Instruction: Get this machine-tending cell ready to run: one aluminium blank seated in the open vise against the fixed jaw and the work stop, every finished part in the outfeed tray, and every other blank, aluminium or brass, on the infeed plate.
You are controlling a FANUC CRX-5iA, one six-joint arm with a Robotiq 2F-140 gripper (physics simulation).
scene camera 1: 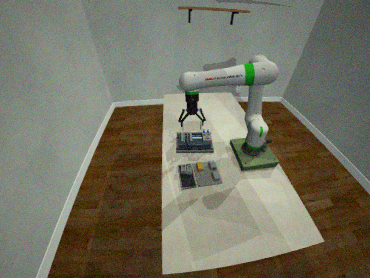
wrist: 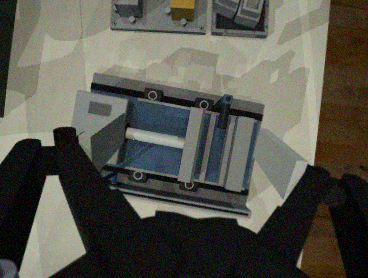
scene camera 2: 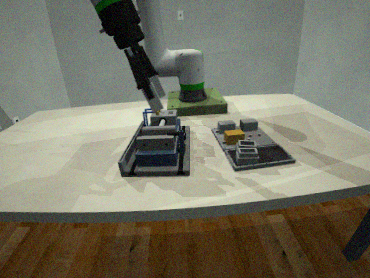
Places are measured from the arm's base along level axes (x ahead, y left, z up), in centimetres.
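Pixels of known places: gripper, fingertip midpoint: (scene camera 1: 192,130) (wrist: 190,135) (scene camera 2: 160,102); arm's base, link origin: (scene camera 1: 250,149) (scene camera 2: 192,98).
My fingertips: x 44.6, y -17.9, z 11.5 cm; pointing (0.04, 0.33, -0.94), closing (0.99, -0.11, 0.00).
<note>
Ahead of a thing's pixels: the offset from my fingertips to its top centre. "spot": to the spot under its first point.
My gripper (scene camera 1: 192,125) (scene camera 2: 156,103) (wrist: 190,135) is open and empty, above the vise {dz -7.0, dx -2.9, dy -1.2 cm} (scene camera 1: 195,149) (scene camera 2: 157,159) (wrist: 155,115). In the wrist view the moving jaw (wrist: 190,147) and fixed jaw (wrist: 240,152) stand apart, with thin strips and blue bed between them; no blank shows there. The work stop {dz -7.3, dx +4.9, dy +2.6 cm} (wrist: 225,115) is a dark rod near the gap. Two aluminium blanks {dz -12.5, dx -9.7, dy +24.0 cm} (scene camera 2: 226,126) {dz -12.5, dx -9.2, dy +33.0 cm} (scene camera 2: 248,124) and a brass blank {dz -12.5, dx -0.7, dy +23.4 cm} (scene camera 1: 200,166) (scene camera 2: 234,136) (wrist: 182,10) stand on the infeed plate {dz -16.1, dx -4.7, dy +28.3 cm} (scene camera 1: 204,179) (scene camera 2: 258,138) (wrist: 152,24). Two finished parts {spot: dz -13.5, dx +12.4, dy +21.9 cm} (scene camera 2: 246,155) (wrist: 249,11) lie close together in the outfeed tray (scene camera 2: 265,164) (wrist: 240,34).
The arm's green base (scene camera 1: 254,154) (scene camera 2: 200,106) stands beyond the vise and plate as seen from scene camera 2. A raised block {spot: dz -7.3, dx -8.9, dy +3.1 cm} (scene camera 2: 170,115) (wrist: 100,110) with blue piping stands at the vise's end. The table edge (scene camera 2: 210,206) runs along the near side in that view.
</note>
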